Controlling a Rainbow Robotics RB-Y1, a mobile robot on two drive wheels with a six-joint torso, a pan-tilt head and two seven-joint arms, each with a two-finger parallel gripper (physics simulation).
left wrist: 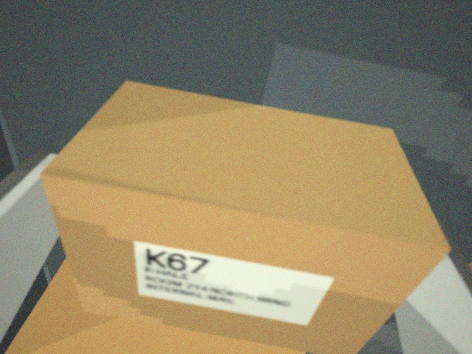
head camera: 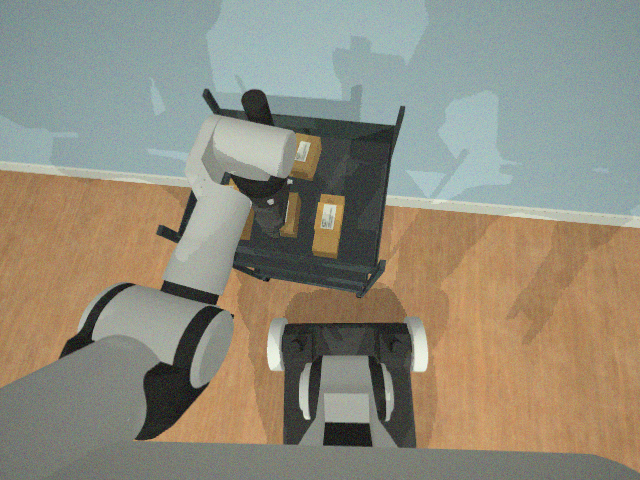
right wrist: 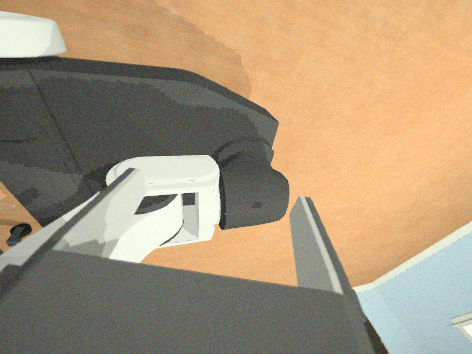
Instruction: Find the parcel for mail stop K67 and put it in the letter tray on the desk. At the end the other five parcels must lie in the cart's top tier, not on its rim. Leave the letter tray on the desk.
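Frame: origin at the robot's base, x left, y back, z up, level; millimetres.
Seen in the pictures: left gripper, between the fingertips: (left wrist: 235, 205) (head camera: 279, 214); right gripper, between the fingertips: (right wrist: 220, 192); robot's base, origin of its link: (head camera: 345, 341).
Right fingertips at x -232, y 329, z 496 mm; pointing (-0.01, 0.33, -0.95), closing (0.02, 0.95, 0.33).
Observation:
Offsets run from my right fingertips to a thing's middle. Level surfaces: height alone.
The K67 parcel {dx +360, dy -656, dz +193 mm} (left wrist: 250, 165), a brown box with a white label, fills the middle of the left wrist view. My left gripper (left wrist: 235, 205) is open, with one finger at each side of this parcel; the parcel's corners hide the fingertips. In the head view my left arm reaches over the cart's top tier {dz +168 mm} (head camera: 361, 180) and hides part of it. Other brown parcels show there: one {dx +315, dy -802, dz +193 mm} (head camera: 308, 155) at the back, one {dx +255, dy -619, dz +245 mm} (head camera: 328, 227) front right, one (head camera: 293, 214) beside the dark gripper body and one {dx +466, dy -673, dz +194 mm} (head camera: 247, 227) partly hidden. My right gripper (right wrist: 220, 192) is open and empty. The letter tray and desk do not show.
Another brown parcel {dx +258, dy -623, dz +194 mm} (left wrist: 145, 335) lies at the bottom of the left wrist view, below K67. The cart's raised side {dx +134, dy -681, dz +201 mm} (head camera: 385, 191) and front bar (head camera: 310, 273) border the tier. The blue wall stands behind the cart. My wheeled base (head camera: 348, 335) is in front of it.

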